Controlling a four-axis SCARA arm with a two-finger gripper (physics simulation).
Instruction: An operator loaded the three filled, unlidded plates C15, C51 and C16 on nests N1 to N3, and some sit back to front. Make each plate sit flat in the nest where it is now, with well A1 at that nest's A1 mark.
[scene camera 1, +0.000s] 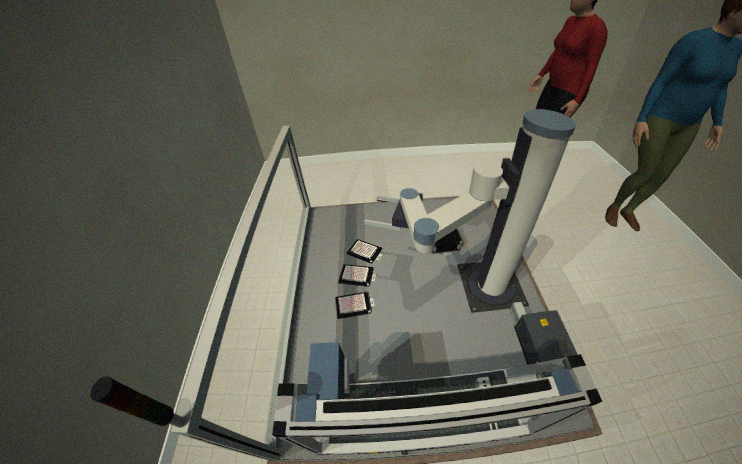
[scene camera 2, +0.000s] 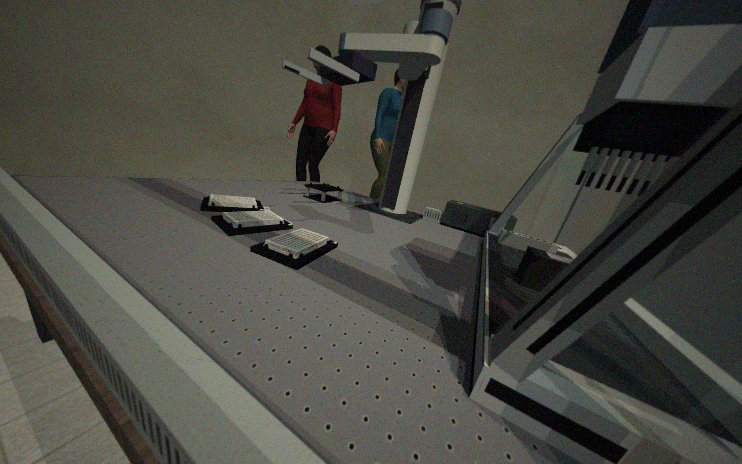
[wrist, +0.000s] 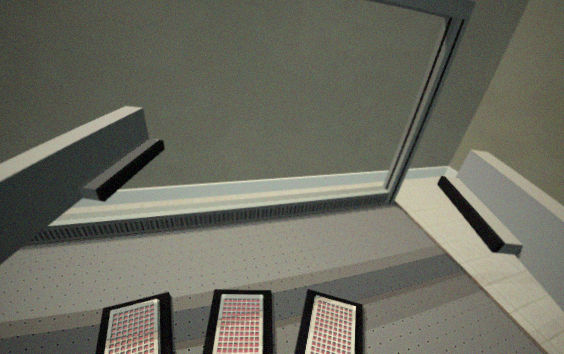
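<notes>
Three filled, unlidded plates sit in black nests: the back plate (scene camera 1: 364, 250) (scene camera 2: 232, 201) (wrist: 332, 327), the middle plate (scene camera 1: 356, 274) (scene camera 2: 253, 218) (wrist: 240, 325) and the front plate (scene camera 1: 352, 303) (scene camera 2: 297, 242) (wrist: 132, 327). The front nest (scene camera 2: 298, 261) (wrist: 166, 320) shows its black rim around its plate. Pink-red wells show in the wrist view. Plate labels, nest names and A1 marks are too small to read, and I cannot tell which plates face backwards or whether each is fully flat. My gripper (scene camera 1: 372, 210) (scene camera 2: 297, 58) (wrist: 303, 146) is open and empty, high above the deck, beyond the back plate.
A black stand (scene camera 1: 449, 240) (scene camera 2: 322, 188) is near the arm's column (scene camera 1: 522, 218) (scene camera 2: 410, 147). A framed clear panel (scene camera 1: 240, 262) borders the left side. A blue box (scene camera 1: 324, 369) and a long enclosure (scene camera 1: 437, 399) stand at the front; a dark box (scene camera 1: 544, 336) is at the right.
</notes>
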